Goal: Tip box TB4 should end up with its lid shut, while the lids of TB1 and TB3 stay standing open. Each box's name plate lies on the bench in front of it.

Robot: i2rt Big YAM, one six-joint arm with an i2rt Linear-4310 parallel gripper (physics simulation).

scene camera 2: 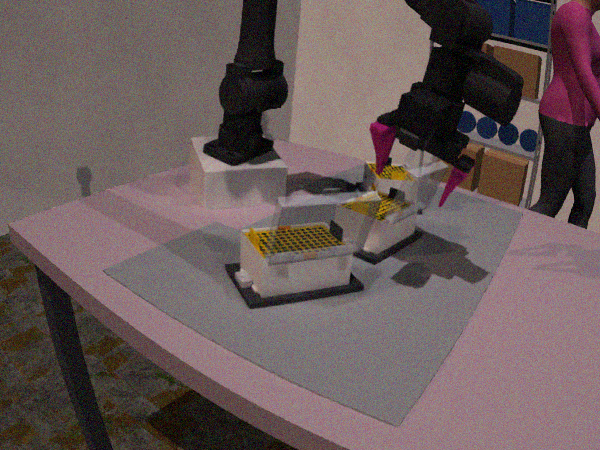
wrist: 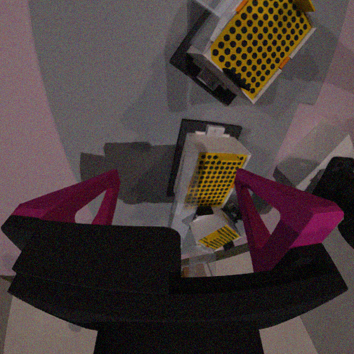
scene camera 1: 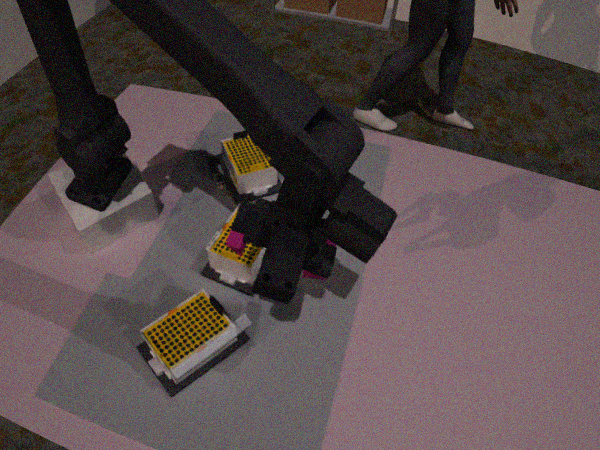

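Where they show: gripper, fingertip midpoint: [scene camera 2: 410,189]; arm's base, link origin: [scene camera 2: 238,150] [scene camera 1: 100,181].
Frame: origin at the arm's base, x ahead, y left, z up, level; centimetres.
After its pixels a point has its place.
Three tip boxes with yellow racks stand in a row. The near box [scene camera 1: 187,330] [scene camera 2: 305,275] {z -5.3, x 31.6, y -24.3 cm} [wrist: 260,50] has its clear lid [scene camera 2: 310,210] {z 5.0, x 34.1, y -28.7 cm} standing open. The middle box [scene camera 1: 232,265] {z -3.9, x 30.4, y -7.7 cm} [scene camera 2: 387,237] {z -5.6, x 34.4, y -5.7 cm} [wrist: 217,175] has its clear lid [scene camera 2: 427,186] {z 2.9, x 38.5, y -2.3 cm} [wrist: 179,217] raised along one side. The far box [scene camera 1: 250,165] {z -2.7, x 25.6, y 15.5 cm} [scene camera 2: 400,175] {z -1.5, x 27.7, y 14.4 cm} [wrist: 215,235] shows an exposed rack; its lid is mostly hidden. No name plate is readable. My gripper [scene camera 1: 275,257] {z 4.4, x 38.5, y -10.6 cm} [scene camera 2: 411,189] {z 4.4, x 38.5, y -10.6 cm} [wrist: 176,174] is open and empty above the middle box, and the middle lid appears between its fingers in the wrist view.
The boxes stand in dark trays on a grey mat [scene camera 1: 280,390] {z -8.4, x 44.0, y -24.8 cm} [scene camera 2: 350,345] {z -8.4, x 41.6, y -30.0 cm} on the pink bench [scene camera 1: 450,325] {z -8.7, x 69.6, y -5.9 cm} [scene camera 2: 540,310] {z -8.7, x 62.5, y -6.7 cm}. A second black arm part [scene camera 1: 95,145] {z 14.2, x 6.8, y -4.5 cm} [scene camera 2: 252,100] {z 11.4, x 7.2, y -5.6 cm} rises from a white block [scene camera 2: 240,180] {z -3.6, x 5.5, y -5.5 cm}. A person [scene camera 2: 570,90] stands beyond the bench, near shelves.
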